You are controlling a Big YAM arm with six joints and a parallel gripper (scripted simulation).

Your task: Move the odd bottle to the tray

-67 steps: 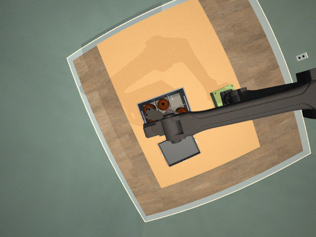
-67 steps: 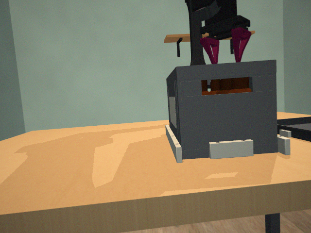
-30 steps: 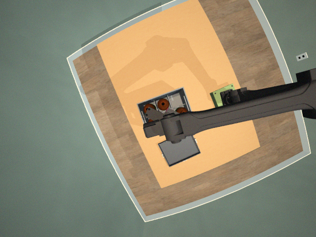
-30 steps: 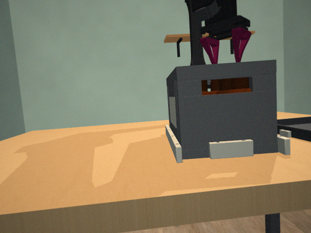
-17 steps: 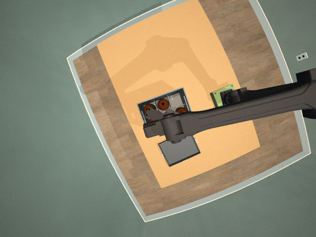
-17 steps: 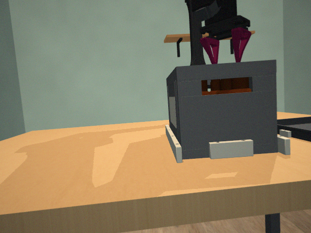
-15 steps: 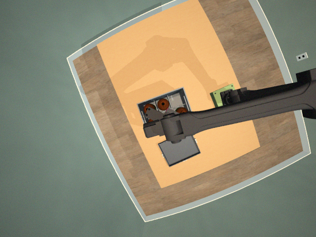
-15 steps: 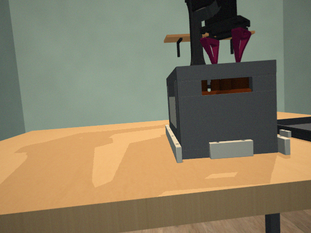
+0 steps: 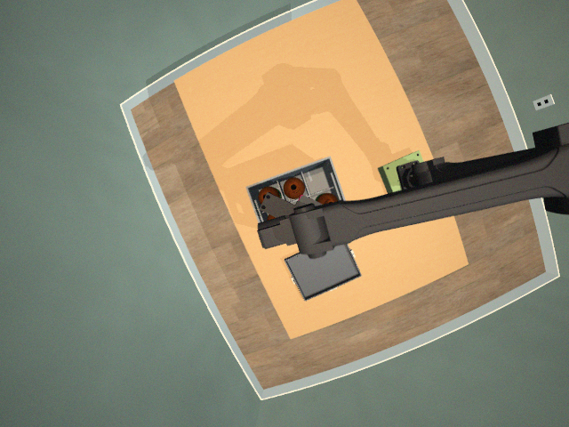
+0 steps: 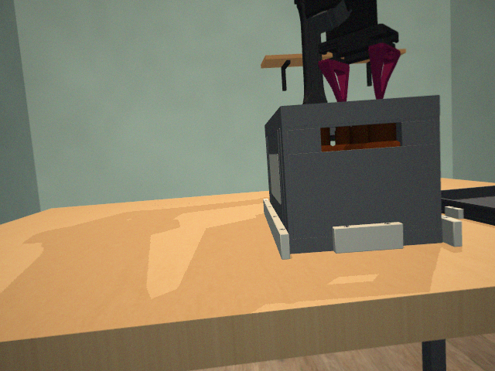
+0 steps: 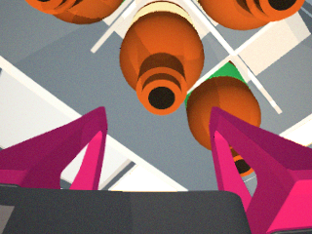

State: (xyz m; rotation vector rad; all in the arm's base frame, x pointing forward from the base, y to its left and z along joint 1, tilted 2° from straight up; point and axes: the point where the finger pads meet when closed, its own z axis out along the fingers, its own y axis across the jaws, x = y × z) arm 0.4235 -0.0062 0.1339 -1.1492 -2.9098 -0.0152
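My gripper is now 50 mm to the left of the dark grey crate and 110 mm above it. Also, from my hand: grey tray: 10 mm behind, 240 mm to the left, 180 mm below.
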